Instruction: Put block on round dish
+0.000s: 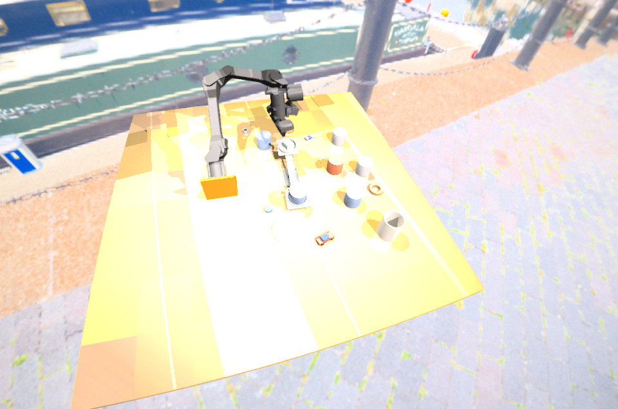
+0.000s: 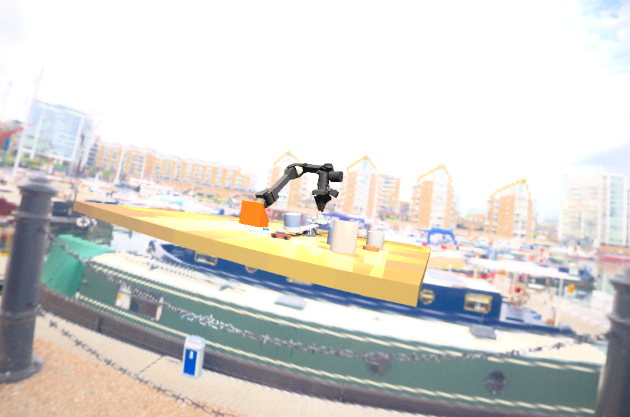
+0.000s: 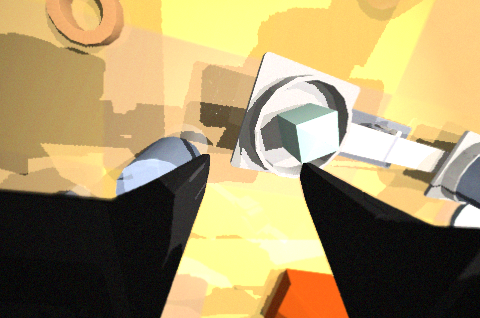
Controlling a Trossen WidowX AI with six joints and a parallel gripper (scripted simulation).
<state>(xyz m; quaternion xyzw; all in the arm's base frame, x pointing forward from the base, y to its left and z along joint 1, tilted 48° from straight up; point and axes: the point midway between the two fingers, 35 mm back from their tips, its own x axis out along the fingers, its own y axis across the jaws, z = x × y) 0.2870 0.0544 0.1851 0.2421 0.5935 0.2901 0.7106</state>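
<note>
My gripper tip is now 410 mm to the left of the white round dish, 120 mm above it and 70 mm past it. Also, from my gripper tip: blue disc 310 mm to the right, 120 mm below, 120 mm behind; then small balance 160 mm to the right, 100 mm below, 10 mm ahead; then tall tube 520 mm to the right, 300 mm ahead, 80 mm below.
</note>
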